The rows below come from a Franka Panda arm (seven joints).
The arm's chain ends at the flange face. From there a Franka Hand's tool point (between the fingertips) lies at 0.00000 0.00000 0.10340 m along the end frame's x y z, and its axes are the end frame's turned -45 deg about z.
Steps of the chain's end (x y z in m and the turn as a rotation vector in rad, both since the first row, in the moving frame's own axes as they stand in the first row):
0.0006, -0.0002, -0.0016, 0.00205, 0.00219, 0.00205
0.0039, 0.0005, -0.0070, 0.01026, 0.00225, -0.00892
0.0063, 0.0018, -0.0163, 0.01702, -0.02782, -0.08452
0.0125, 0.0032, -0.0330, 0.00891, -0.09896, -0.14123
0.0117, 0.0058, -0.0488, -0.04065, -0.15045, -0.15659
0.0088, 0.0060, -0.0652, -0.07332, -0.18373, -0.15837
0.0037, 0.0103, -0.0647, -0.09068, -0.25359, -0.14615
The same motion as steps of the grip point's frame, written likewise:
0.0009, 0.0003, -0.0016, -0.00010, 0.00300, 0.00205
0.0033, 0.0025, -0.0070, 0.00566, 0.00885, -0.00892
0.0023, 0.0025, -0.0164, 0.03171, -0.00764, -0.08452
-0.0005, 0.0037, -0.0335, 0.07628, -0.06367, -0.14123
-0.0103, 0.0055, -0.0501, 0.07764, -0.13513, -0.15659
-0.0172, 0.0040, -0.0672, 0.07807, -0.18176, -0.15837
-0.0303, 0.0000, -0.0684, 0.11519, -0.24344, -0.14615

